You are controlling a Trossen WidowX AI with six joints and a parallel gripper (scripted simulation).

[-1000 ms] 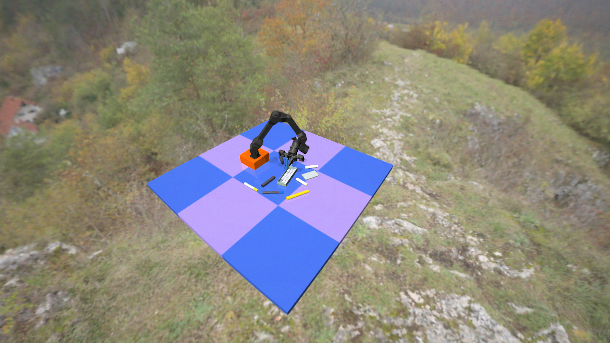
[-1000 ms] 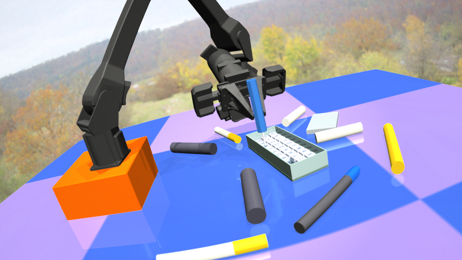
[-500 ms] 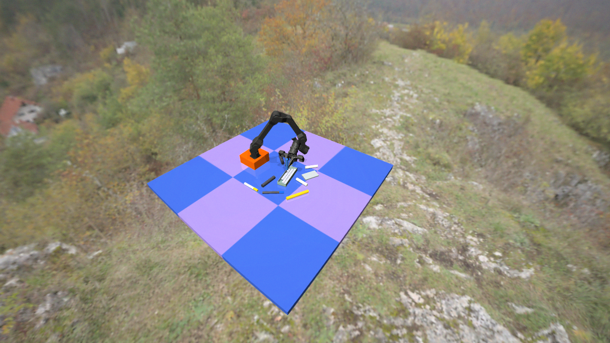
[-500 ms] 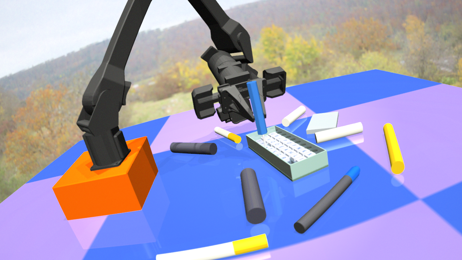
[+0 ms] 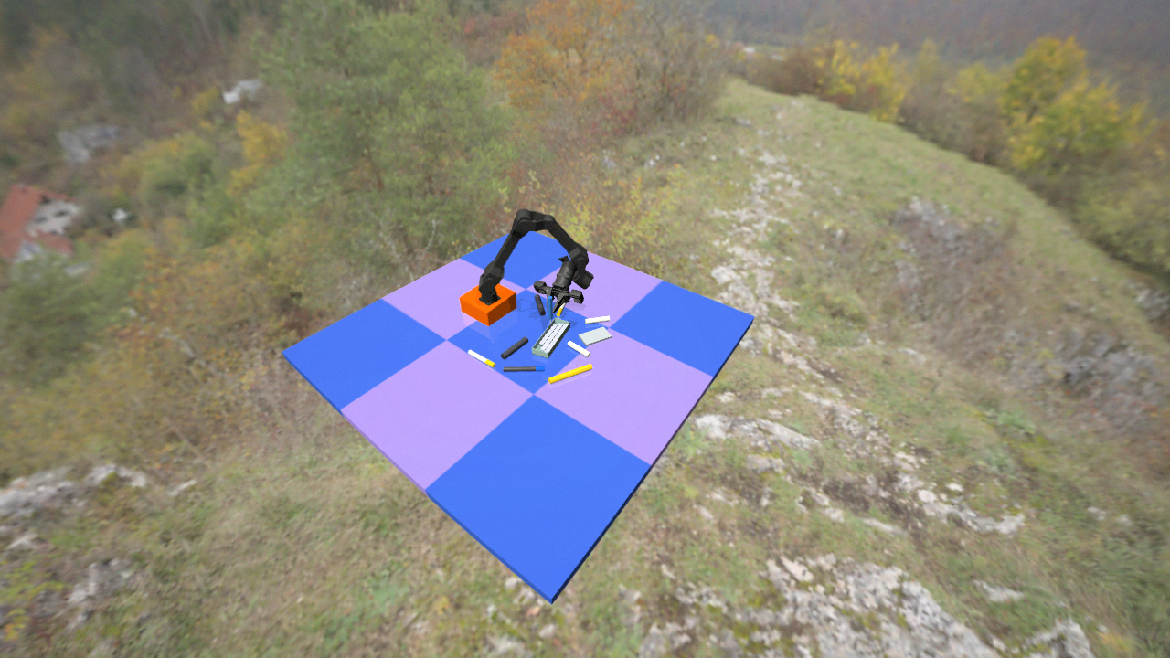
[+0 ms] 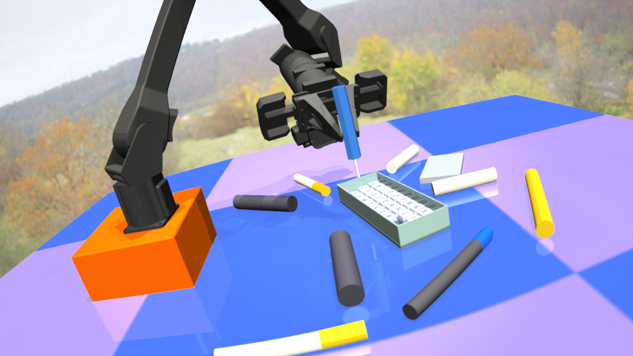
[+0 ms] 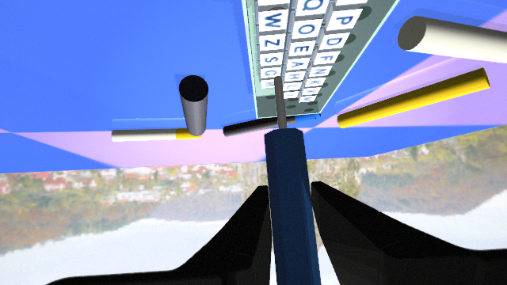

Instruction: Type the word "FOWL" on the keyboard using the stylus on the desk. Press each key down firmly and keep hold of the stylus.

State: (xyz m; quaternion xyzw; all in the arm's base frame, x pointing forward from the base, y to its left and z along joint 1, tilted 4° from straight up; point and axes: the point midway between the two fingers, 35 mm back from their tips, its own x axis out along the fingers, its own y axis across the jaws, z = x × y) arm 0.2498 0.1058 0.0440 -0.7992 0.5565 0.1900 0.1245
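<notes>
Right now my gripper tip is 9 cm above the keyboard end wall, 3 cm short of it and 2 cm to the left of it. Round my gripper tip: blue stylus (1 cm below); then stylus tip (5 cm below); then grey pad (13 cm ahead, 10 cm to the left, 10 cm below).
</notes>
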